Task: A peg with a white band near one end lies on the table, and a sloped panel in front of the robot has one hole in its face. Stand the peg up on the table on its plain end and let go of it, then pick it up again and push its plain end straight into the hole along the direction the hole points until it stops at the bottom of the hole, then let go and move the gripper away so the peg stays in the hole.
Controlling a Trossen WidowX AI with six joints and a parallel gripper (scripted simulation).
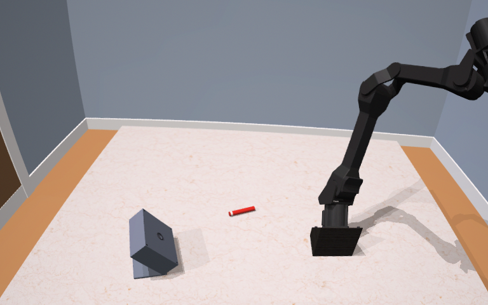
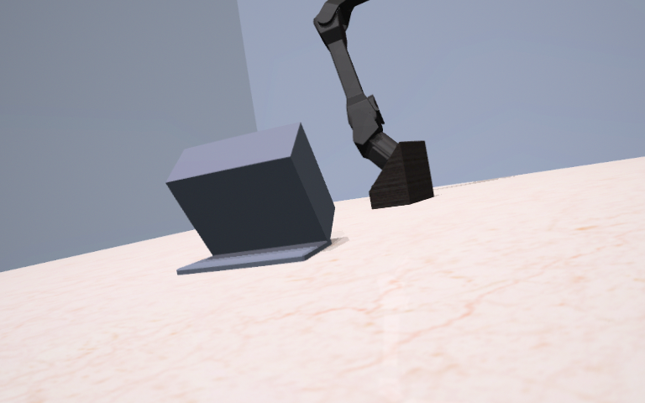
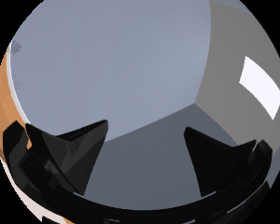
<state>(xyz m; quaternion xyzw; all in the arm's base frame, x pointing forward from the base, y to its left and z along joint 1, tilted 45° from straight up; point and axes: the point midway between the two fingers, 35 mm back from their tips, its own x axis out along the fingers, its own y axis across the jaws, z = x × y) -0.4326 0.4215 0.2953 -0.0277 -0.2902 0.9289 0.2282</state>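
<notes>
My gripper tip is 67 cm short of the red peg, 19 cm to the left of it and 64 cm above it. Also, from my gripper tip: grey sloped panel: 85 cm ahead, 3 cm to the left, 59 cm below; then grey foot plate: 87 cm ahead, 4 cm to the left, 65 cm below.
</notes>
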